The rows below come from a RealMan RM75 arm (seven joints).
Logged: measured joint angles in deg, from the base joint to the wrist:
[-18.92 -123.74 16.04 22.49 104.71 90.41 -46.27]
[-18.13 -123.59 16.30 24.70 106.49 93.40 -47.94]
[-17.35 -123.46 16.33 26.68 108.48 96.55 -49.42]
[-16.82 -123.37 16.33 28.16 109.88 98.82 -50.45]
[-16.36 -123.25 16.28 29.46 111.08 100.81 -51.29]
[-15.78 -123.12 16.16 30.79 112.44 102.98 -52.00]
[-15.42 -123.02 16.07 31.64 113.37 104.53 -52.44]
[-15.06 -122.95 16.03 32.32 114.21 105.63 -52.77]
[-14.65 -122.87 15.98 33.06 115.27 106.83 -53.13]
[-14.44 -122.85 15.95 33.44 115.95 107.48 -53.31]
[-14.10 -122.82 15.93 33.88 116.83 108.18 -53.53]
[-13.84 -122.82 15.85 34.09 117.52 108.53 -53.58]
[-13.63 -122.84 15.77 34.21 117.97 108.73 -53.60]
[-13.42 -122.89 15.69 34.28 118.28 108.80 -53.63]
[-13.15 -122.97 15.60 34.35 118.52 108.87 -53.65]
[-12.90 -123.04 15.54 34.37 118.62 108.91 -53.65]
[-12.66 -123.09 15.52 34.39 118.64 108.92 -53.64]
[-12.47 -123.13 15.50 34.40 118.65 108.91 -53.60]
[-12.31 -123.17 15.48 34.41 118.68 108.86 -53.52]
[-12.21 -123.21 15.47 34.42 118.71 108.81 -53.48]
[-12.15 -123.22 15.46 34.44 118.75 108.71 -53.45]
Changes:
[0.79 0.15 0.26 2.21 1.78 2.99 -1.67]
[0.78 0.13 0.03 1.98 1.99 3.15 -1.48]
[0.53 0.09 0.00 1.48 1.40 2.27 -1.03]
[0.46 0.12 -0.05 1.30 1.20 1.99 -0.84]
[0.58 0.13 -0.12 1.33 1.36 2.17 -0.71]
[0.36 0.10 -0.09 0.85 0.93 1.55 -0.44]
[0.36 0.07 -0.04 0.68 0.84 1.10 -0.33]
[0.41 0.08 -0.05 0.74 1.06 1.20 -0.36]
[0.21 0.02 -0.03 0.38 0.68 0.65 -0.18]
[0.34 0.03 -0.02 0.44 0.88 0.70 -0.22]
[0.26 0.00 -0.08 0.21 0.69 0.35 -0.05]
[0.21 -0.02 -0.08 0.12 0.45 0.20 -0.02]
[0.21 -0.05 -0.08 0.07 0.31 0.07 -0.03]
[0.27 -0.08 -0.09 0.07 0.24 0.07 -0.02]
[0.25 -0.07 -0.06 0.02 0.10 0.04 0.00]
[0.24 -0.05 -0.02 0.02 0.02 0.01 0.01]
[0.19 -0.04 -0.02 0.01 0.01 -0.01 0.04]
[0.16 -0.04 -0.02 0.01 0.03 -0.05 0.08]
[0.10 -0.04 -0.01 0.01 0.03 -0.05 0.04]
[0.06 -0.01 -0.01 0.02 0.04 -0.10 0.03]

